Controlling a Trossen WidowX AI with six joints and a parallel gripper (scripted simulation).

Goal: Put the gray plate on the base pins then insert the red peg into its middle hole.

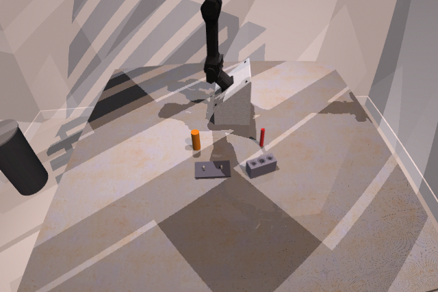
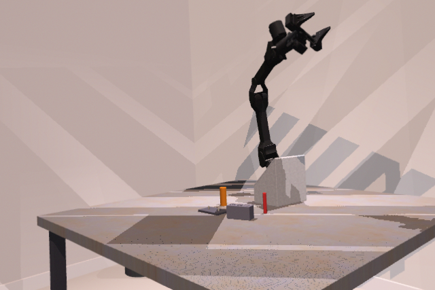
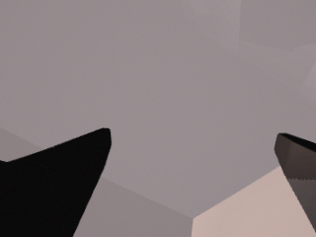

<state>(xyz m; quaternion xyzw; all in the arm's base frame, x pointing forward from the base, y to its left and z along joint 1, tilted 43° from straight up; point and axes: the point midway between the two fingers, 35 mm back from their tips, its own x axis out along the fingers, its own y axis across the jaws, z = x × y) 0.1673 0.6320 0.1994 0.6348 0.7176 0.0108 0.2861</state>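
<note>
The gray plate is 21 cm ahead of my gripper tip, 26 cm to the right of it and 68 cm below it. From my gripper tip the other things lie so: orange peg (10 cm ahead, 48 cm to the right, 68 cm below); then red peg (9 cm ahead, 24 cm to the right, 68 cm below); then flat base (21 cm ahead, 42 cm to the right, 71 cm below).
</note>
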